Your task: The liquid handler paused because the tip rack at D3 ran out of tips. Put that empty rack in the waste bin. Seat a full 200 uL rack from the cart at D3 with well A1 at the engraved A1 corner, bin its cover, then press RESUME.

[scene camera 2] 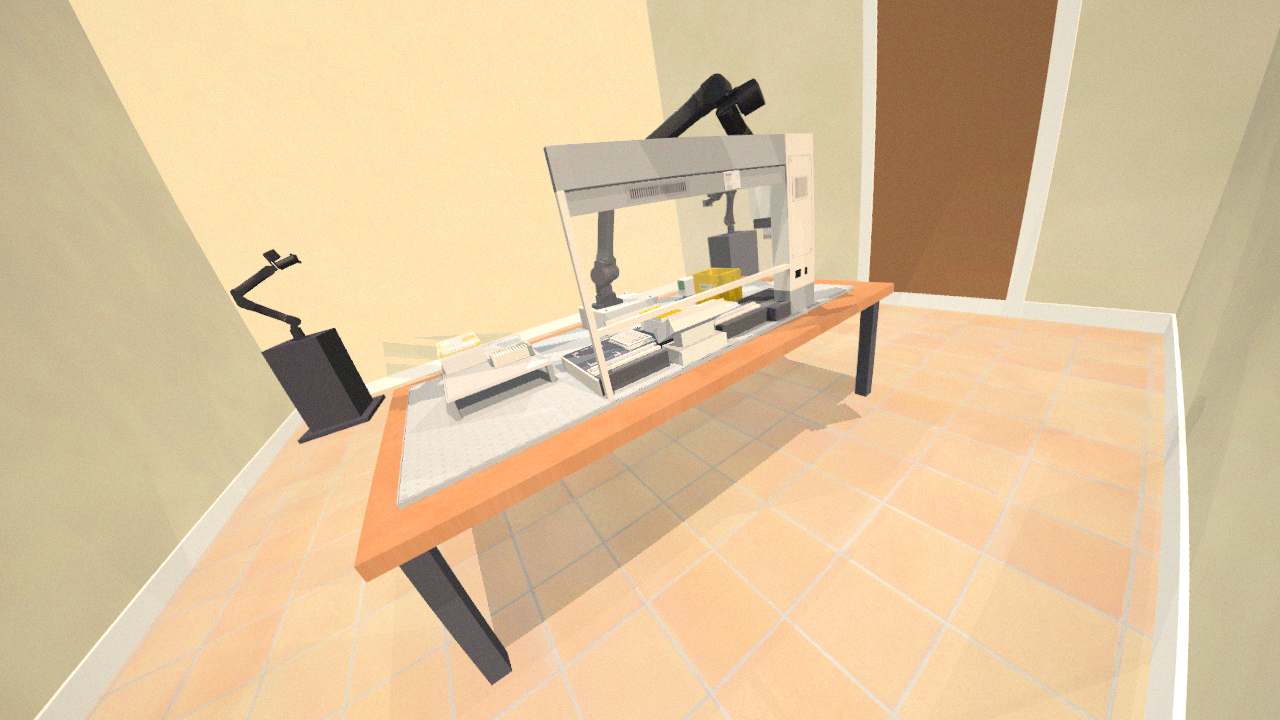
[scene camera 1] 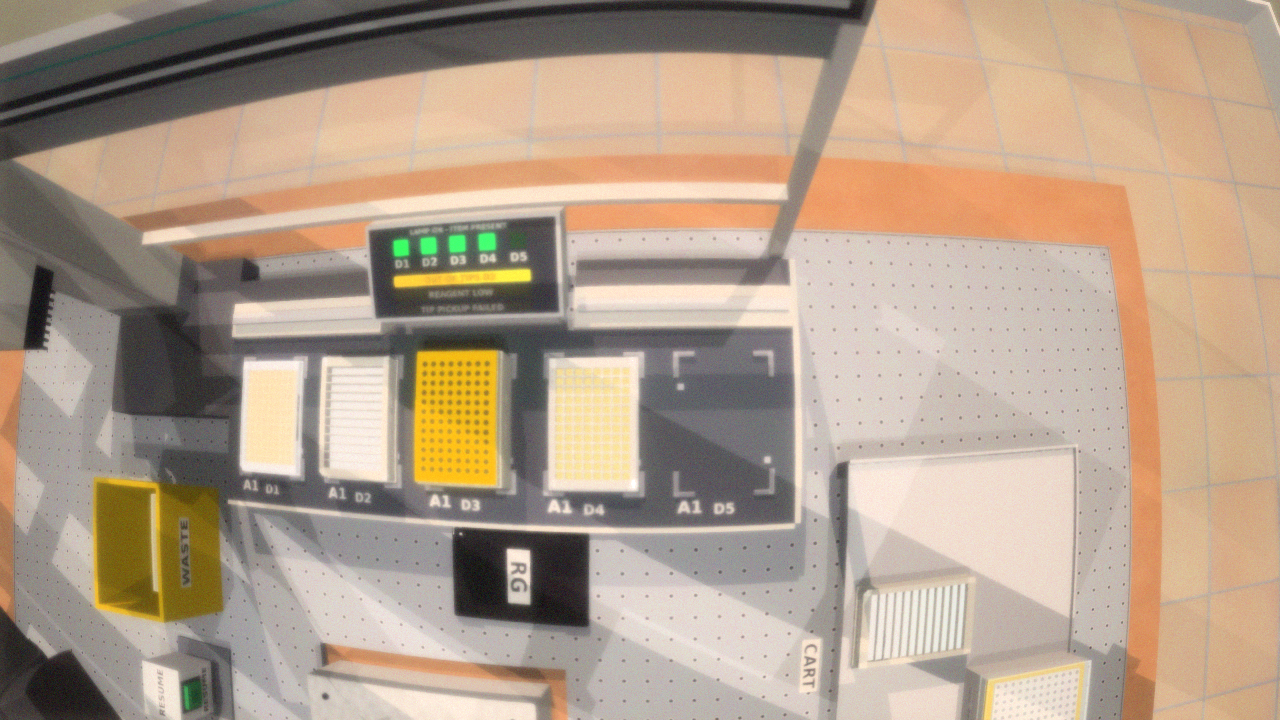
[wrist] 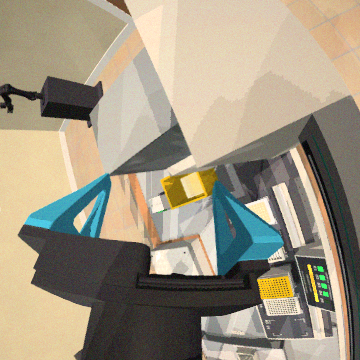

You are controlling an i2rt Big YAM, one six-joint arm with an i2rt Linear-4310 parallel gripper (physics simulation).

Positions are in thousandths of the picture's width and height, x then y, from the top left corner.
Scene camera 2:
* cart tray: 379, 519
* enclosure frame post: 438, 276
